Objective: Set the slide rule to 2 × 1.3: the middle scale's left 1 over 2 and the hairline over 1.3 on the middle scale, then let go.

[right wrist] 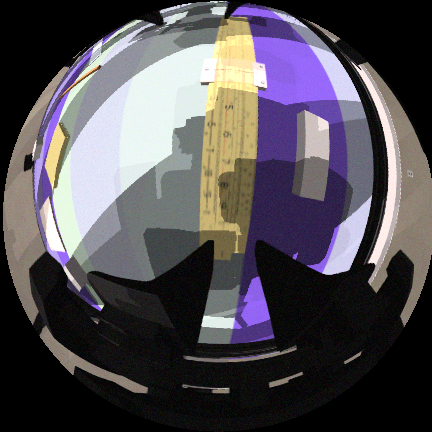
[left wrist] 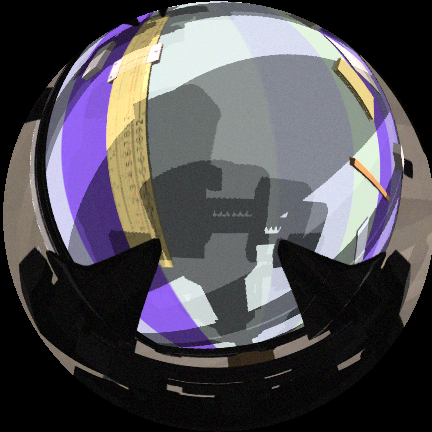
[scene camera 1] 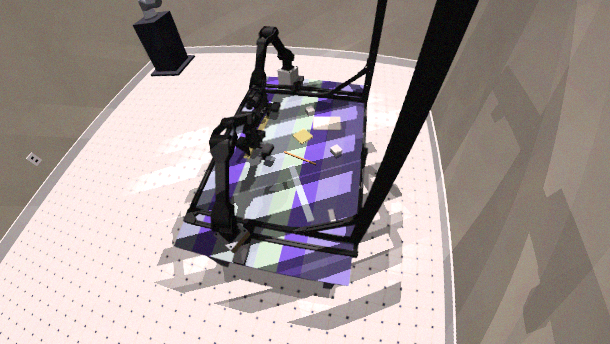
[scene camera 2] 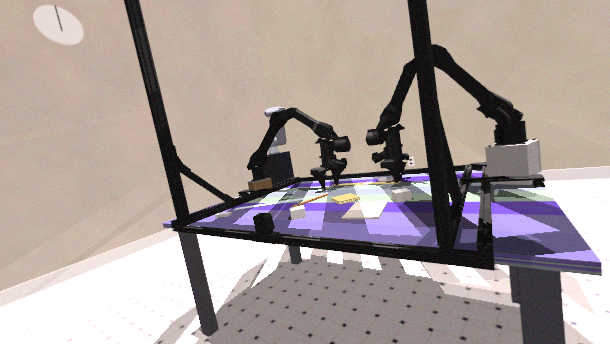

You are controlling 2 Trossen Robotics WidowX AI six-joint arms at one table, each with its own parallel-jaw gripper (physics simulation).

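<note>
The yellow slide rule [scene camera 1: 264,124] [left wrist: 127,100] [right wrist: 230,125] lies flat near the table's arm side. Its clear cursor with white side tabs [left wrist: 156,53] [right wrist: 206,71] sits across it, toward the top of both wrist views. Middle-scale digits stand offset from those beside them; the exact reading and the hairline's value are too small to tell. My left gripper [scene camera 2: 329,186] [left wrist: 220,246] is wide open and empty above the table, one fingertip over the rule's near end. My right gripper [scene camera 2: 397,181] [right wrist: 234,245] is partly open and empty, above the rule's other end, its fingertips on either side of it.
A pale block [left wrist: 100,60] [right wrist: 315,160] lies beside the rule. A yellow block [scene camera 1: 302,136] [scene camera 2: 346,198], an orange stick [scene camera 1: 300,158], a white plate [scene camera 1: 327,123], two small white blocks [scene camera 1: 336,150] [scene camera 1: 310,109] and a pale strip [scene camera 1: 302,195] lie farther out. Black frame bars edge the table.
</note>
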